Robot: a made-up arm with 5 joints.
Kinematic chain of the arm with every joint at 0, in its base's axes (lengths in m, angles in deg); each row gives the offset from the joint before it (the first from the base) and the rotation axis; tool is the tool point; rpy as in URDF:
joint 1: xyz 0 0 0.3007 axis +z
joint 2: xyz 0 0 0 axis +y
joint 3: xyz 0.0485 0 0.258 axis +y
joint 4: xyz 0.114 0 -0.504 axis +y
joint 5: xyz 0.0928 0 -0.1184 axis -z
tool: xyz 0 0 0 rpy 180 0 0
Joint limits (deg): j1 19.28..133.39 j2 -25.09..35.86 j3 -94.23..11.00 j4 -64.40..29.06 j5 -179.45..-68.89
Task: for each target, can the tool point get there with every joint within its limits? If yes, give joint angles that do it. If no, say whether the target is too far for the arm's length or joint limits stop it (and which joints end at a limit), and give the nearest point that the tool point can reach.
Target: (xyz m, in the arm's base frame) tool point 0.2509 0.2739 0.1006
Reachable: yes | joints 47.51 -9.66 -2.38 -42.36 -81.82
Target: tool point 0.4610 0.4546 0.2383
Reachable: yes | joints 44.60 6.48 -48.14 -5.46 -110.69
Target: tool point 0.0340 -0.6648 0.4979
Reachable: no: joint limits stop it (at a limit: joint 2, joint 3, joint 4) | nearest point 0.0098 -0.1914 -0.0652 | short by 0.736 m
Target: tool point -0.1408 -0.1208 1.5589
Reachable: no: too far | nearest point -0.1746 0.1847 1.0373 | short by 0.605 m
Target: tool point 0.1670 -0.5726 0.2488
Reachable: no: joint limits stop it (at a limit: joint 2, joint 3, joint 4) | nearest point 0.0537 -0.1840 -0.0652 | short by 0.512 m
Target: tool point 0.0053 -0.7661 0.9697
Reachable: no: too far | nearest point 0.2056 0.0719 1.0133 | short by 0.863 m
